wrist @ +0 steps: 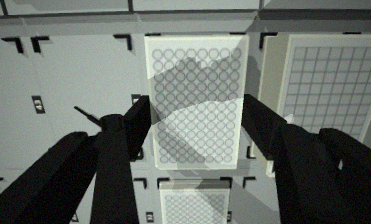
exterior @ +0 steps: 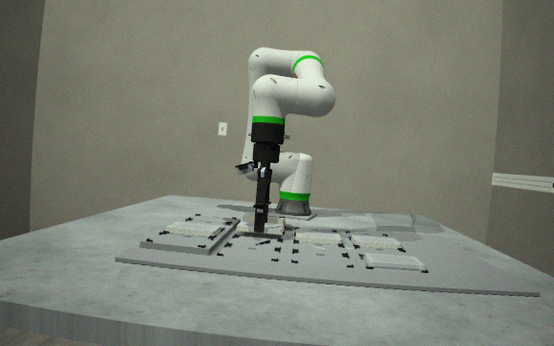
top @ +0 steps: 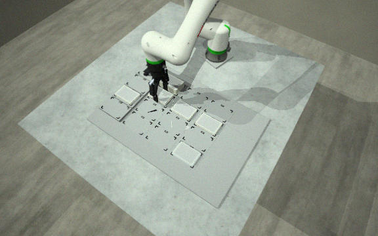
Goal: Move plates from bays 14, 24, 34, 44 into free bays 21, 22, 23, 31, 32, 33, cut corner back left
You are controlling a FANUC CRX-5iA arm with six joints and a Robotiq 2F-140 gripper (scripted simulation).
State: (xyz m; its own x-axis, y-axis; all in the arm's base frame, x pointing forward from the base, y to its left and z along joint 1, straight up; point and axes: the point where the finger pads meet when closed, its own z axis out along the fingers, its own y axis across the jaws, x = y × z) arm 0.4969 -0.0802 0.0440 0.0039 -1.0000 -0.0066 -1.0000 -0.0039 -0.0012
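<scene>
Right now my hand is 11 cm past the sealed deep-well block and 2 cm above it. From my hand the other things lie so: plate 21 cm ahead, 33 cm to the left, 4 cm below; then white tip 11 cm ahead, 16 cm to the left, 4 cm below; then thin black stick 11 cm ahead, 2 cm to the left, 4 cm below.
</scene>
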